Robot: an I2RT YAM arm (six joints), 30 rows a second.
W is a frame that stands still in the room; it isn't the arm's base.
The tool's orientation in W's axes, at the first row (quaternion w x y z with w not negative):
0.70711, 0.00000, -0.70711, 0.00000
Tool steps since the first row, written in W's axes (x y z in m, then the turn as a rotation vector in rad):
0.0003, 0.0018, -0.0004, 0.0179, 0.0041, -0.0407
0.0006, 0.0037, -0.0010, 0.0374, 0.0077, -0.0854
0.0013, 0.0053, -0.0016, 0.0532, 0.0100, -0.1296
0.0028, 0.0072, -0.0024, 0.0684, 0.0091, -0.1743
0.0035, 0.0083, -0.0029, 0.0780, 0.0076, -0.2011
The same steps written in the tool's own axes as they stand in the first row. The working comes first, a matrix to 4 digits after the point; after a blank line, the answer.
The tool's axes in the first row as the columns of a matrix, in W's axes (used below as rounded here):
0.0000, 0.0000, -1.0000
0.0000, 1.0000, 0.0000
1.0000, 0.0000, 0.0000

-0.0004, 0.0018, -0.0003, -0.0407, 0.0041, -0.0179
-0.0010, 0.0037, -0.0006, -0.0854, 0.0077, -0.0374
-0.0016, 0.0053, -0.0013, -0.1296, 0.0100, -0.0532
-0.0024, 0.0072, -0.0028, -0.1743, 0.0091, -0.0684
-0.0029, 0.0083, -0.0035, -0.2011, 0.0076, -0.0780

